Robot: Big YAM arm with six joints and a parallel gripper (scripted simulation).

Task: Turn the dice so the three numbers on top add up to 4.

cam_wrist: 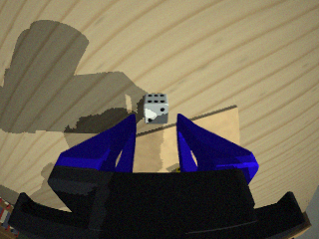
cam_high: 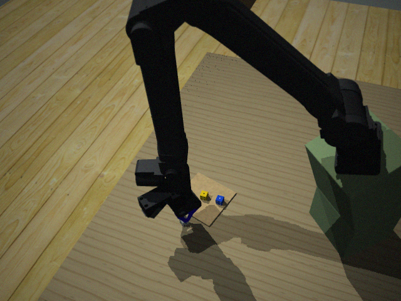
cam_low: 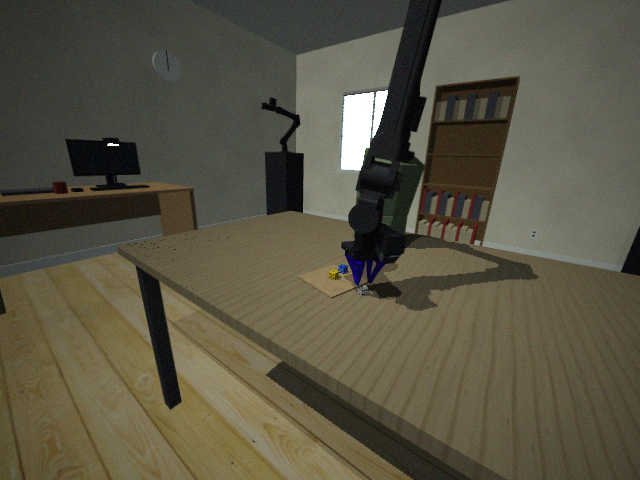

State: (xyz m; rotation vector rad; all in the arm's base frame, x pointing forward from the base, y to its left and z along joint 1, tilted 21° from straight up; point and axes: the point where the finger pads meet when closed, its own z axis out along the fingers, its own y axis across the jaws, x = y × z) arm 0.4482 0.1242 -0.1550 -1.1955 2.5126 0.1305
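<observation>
The white die lies 30 mm below my hand. Also, from my hand: tan mat 20 mm behind, 100 mm to the right, 30 mm below; blue die 80 mm behind, 100 mm to the right, 20 mm below; yellow die 30 mm behind, 100 mm to the right, 20 mm below.
</observation>
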